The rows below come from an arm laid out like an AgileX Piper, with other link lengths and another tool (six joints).
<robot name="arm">
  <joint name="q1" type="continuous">
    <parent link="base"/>
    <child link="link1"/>
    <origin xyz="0 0 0.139"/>
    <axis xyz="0 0 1"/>
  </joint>
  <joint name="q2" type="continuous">
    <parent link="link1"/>
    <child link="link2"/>
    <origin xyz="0 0 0"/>
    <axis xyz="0 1 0"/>
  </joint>
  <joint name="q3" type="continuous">
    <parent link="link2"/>
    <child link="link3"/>
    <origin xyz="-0.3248 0 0.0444"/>
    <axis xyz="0 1 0"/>
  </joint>
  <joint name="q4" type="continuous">
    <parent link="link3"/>
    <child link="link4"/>
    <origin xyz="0.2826 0 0.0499"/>
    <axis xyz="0.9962 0 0.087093"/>
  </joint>
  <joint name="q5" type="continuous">
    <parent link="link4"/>
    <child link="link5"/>
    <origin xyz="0 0 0"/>
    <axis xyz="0 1 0"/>
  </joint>
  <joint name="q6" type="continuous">
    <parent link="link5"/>
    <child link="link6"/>
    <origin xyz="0.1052 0 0.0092"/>
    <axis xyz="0.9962 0 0.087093"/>
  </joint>
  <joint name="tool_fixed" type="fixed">
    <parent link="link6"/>
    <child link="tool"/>
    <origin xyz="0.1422 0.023 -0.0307" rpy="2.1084 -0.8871 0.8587"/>
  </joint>
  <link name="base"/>
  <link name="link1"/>
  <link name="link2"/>
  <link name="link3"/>
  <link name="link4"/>
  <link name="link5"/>
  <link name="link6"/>
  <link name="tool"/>
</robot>
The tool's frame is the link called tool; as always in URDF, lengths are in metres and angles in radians. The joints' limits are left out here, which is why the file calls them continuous.
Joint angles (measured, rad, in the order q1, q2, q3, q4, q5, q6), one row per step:
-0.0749, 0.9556, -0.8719, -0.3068, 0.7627, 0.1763
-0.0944, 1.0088, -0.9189, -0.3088, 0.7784, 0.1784
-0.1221, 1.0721, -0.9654, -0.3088, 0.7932, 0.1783
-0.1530, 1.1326, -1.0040, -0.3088, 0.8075, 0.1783
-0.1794, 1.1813, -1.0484, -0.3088, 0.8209, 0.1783
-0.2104, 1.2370, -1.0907, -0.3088, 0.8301, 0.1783
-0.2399, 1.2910, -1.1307, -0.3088, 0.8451, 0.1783
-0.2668, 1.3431, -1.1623, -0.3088, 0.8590, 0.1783
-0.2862, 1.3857, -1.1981, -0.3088, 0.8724, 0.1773
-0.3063, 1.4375, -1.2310, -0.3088, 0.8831, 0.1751
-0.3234, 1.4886, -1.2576, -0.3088, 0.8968, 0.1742
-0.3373, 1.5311, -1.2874, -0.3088, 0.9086, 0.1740
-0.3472, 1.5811, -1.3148, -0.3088, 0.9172, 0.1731
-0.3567, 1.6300, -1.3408, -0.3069, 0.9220, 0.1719
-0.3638, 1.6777, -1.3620, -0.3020, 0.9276, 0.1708
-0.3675, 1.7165, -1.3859, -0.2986, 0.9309, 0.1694
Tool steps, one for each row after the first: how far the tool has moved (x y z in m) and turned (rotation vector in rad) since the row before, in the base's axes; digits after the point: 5 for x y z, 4 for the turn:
0.01034, -0.00760, 0.00278, 0.0013, 0.0207, -0.0257
0.01122, -0.01035, -0.00127, 0.0032, 0.0308, -0.0321
0.00911, -0.01175, -0.00465, 0.0047, 0.0352, -0.0352
0.00914, -0.01089, 0.00092, 0.0026, 0.0169, -0.0305
0.00974, -0.01307, -0.00256, 0.0041, 0.0218, -0.0338
0.00756, -0.01303, -0.00443, 0.0060, 0.0276, -0.0340
0.00566, -0.01213, -0.00772, 0.0081, 0.0328, -0.0311
0.00626, -0.00988, -0.00308, 0.0045, 0.0193, -0.0227
0.00664, -0.01058, -0.00801, 0.0071, 0.0288, -0.0216
0.00450, -0.00908, -0.01105, 0.0107, 0.0362, -0.0205
0.00515, -0.00810, -0.00677, 0.0072, 0.0229, -0.0173
0.00616, -0.00684, -0.01094, 0.0096, 0.0295, -0.0117
0.00641, -0.00636, -0.01137, 0.0106, 0.0257, -0.0103
0.00518, -0.00428, -0.01325, 0.0150, 0.0286, -0.0088
0.00627, -0.00350, -0.00874, 0.0089, 0.0163, -0.0042

